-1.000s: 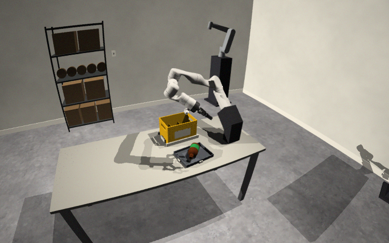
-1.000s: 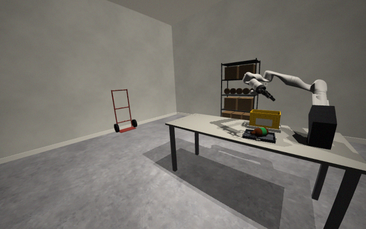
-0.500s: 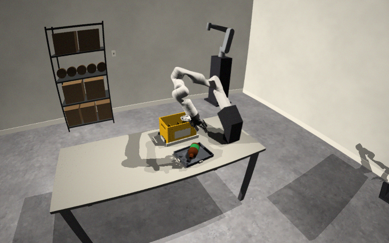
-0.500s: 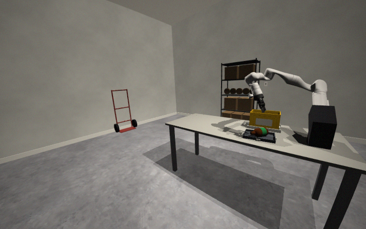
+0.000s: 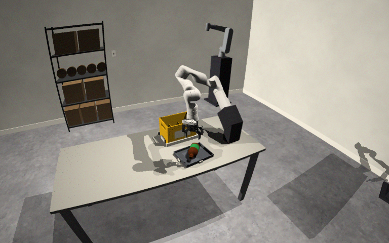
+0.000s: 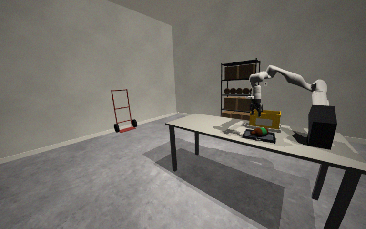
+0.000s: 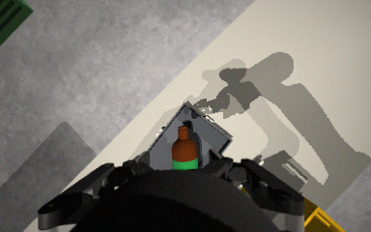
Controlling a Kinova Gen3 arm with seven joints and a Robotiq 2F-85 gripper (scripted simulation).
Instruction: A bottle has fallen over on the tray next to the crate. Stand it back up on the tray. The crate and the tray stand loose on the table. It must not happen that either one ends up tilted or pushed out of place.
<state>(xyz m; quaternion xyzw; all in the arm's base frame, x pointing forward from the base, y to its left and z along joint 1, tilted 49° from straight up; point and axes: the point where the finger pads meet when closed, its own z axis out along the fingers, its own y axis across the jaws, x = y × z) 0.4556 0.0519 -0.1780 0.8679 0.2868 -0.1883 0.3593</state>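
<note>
Now: hand 160 mm above the bottle, 30 mm to the left of it and 30 mm past it. From my hand the other things lie so: yellow crate: 330 mm to the right, 120 mm below, 70 mm behind; then tray: 190 mm below, 40 mm to the right, 40 mm behind.
</note>
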